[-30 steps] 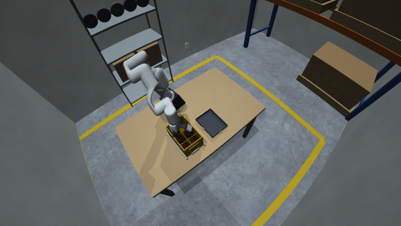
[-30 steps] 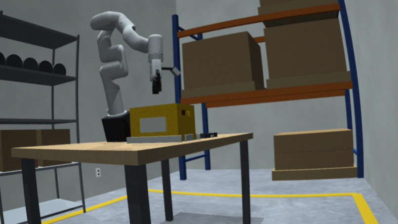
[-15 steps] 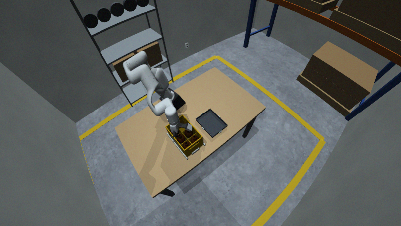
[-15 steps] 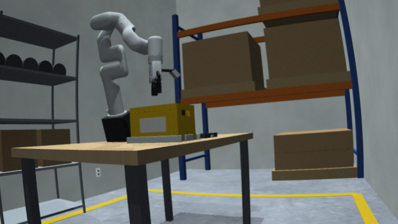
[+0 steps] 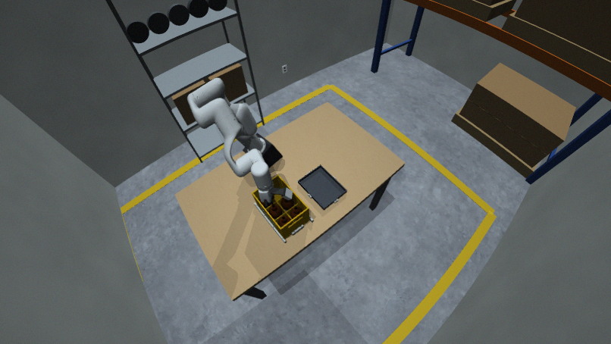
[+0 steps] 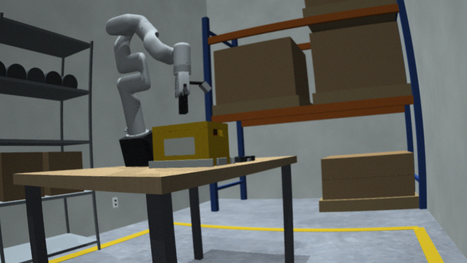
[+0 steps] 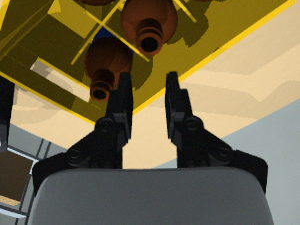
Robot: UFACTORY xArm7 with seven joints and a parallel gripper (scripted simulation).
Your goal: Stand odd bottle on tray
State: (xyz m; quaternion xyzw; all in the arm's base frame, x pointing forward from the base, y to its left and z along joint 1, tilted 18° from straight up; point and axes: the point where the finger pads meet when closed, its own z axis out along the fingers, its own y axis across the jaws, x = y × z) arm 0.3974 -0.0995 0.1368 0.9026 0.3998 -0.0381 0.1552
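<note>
The crate is 16 cm below my hand and 4 cm to the left of it. The rest, counted from my hand: tray: 34 cm to the left, 23 cm below; bottle: 16 cm below, 9 cm to the left, 9 cm ahead.
</note>
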